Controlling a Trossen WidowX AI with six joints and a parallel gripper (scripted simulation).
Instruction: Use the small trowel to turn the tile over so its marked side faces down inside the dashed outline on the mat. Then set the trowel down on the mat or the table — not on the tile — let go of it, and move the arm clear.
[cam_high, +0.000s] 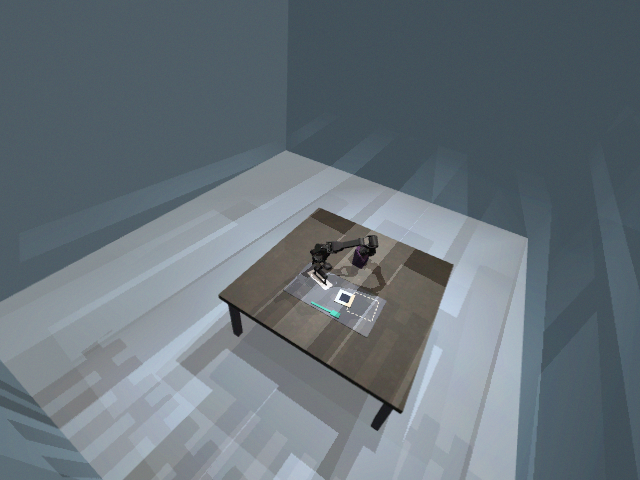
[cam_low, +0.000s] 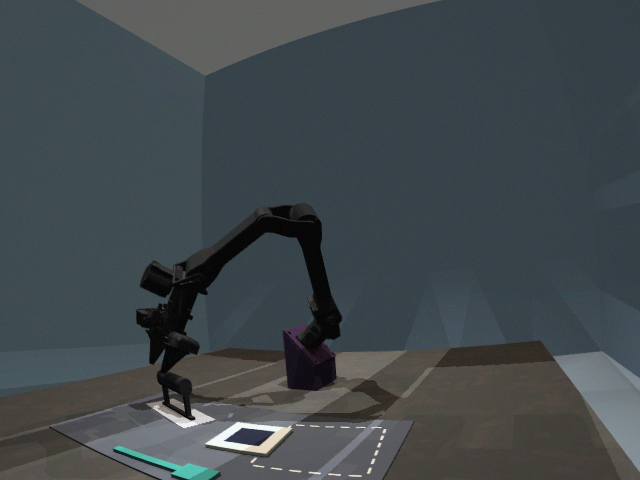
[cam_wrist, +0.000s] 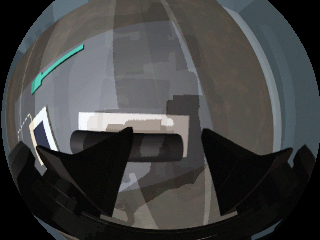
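Now: gripper tip 70 mm to the right of the trowel, 60 mm above it and 10 mm short of it. From my gripper tip the other things lie so: grey mat: 210 mm to the left, 120 mm below, 70 mm ahead; tile: 280 mm to the left, 90 mm below, 60 mm ahead; teal-green flat tool: 220 mm to the left, 210 mm ahead, 90 mm below.
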